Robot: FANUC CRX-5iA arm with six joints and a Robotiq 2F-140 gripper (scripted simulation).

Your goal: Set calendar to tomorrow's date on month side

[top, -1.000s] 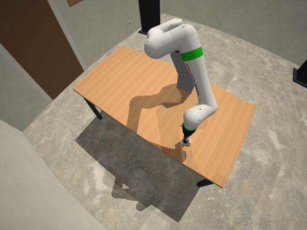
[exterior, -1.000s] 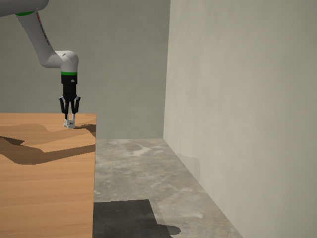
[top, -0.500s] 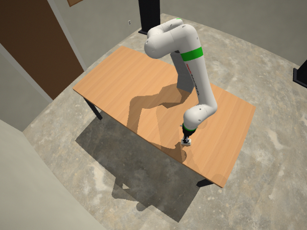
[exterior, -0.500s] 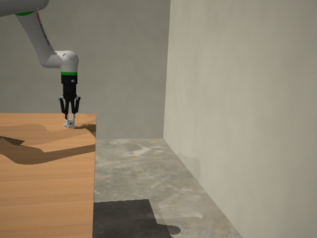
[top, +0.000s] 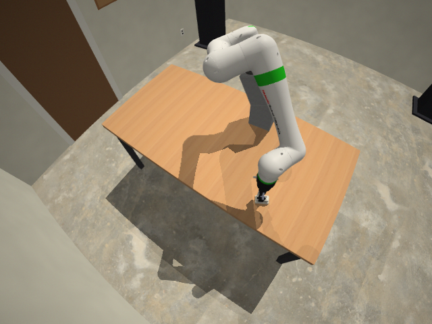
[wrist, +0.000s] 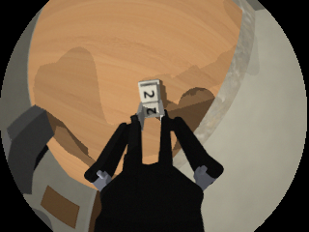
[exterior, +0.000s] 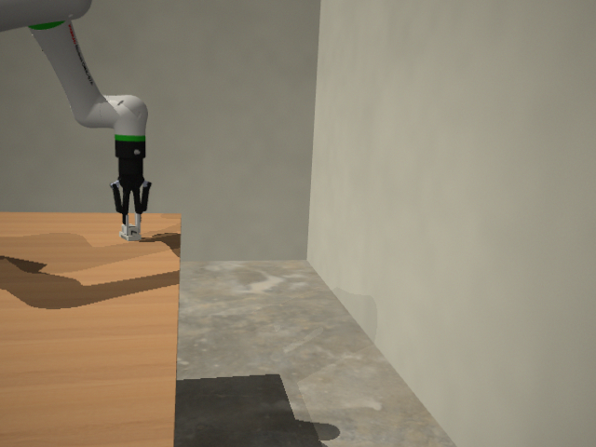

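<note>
The white date cube is 3 cm below my hand. Round my hand: calendar tray (1 cm behind, 2 cm to the left, 4 cm below).
</note>
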